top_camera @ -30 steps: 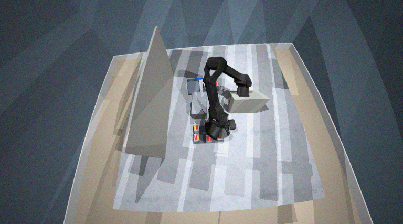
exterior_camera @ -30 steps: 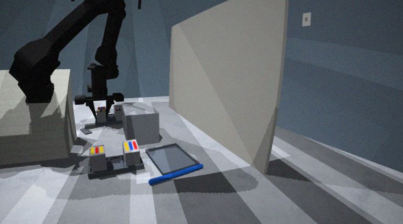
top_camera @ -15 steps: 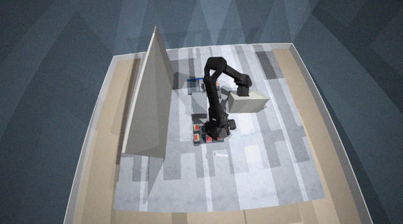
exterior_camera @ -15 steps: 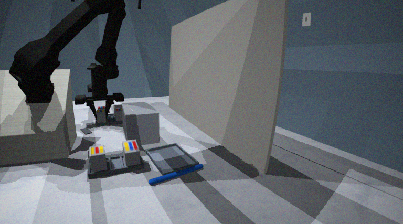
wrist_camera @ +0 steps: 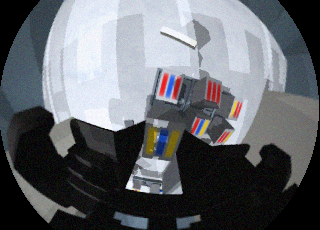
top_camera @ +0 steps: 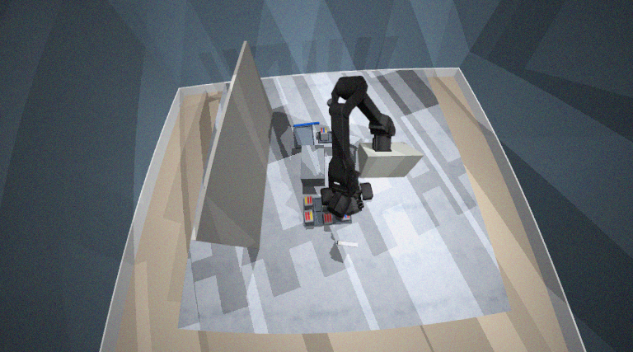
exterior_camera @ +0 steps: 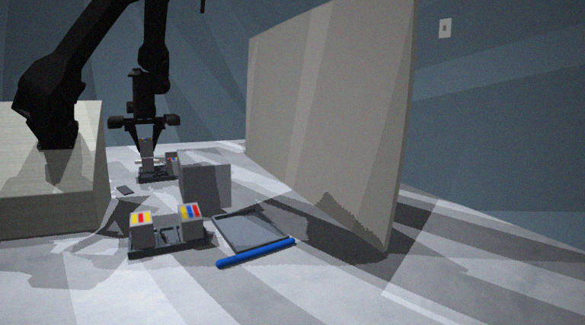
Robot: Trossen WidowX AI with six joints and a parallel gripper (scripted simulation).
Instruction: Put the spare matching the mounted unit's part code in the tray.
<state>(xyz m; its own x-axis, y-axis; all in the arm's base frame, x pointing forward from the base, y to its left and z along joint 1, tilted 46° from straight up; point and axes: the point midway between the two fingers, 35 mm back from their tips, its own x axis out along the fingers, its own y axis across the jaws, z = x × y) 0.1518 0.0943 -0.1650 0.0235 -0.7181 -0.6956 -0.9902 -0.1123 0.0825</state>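
Right now the dark tray is 350 mm to the right of my gripper tip, 190 mm ahead of it and 70 mm below it. Round my gripper tip: rack (340 mm to the right, 70 mm below, 50 mm ahead); grey spare (20 mm above); grey mounted unit (150 mm to the right, 130 mm ahead, 30 mm below).
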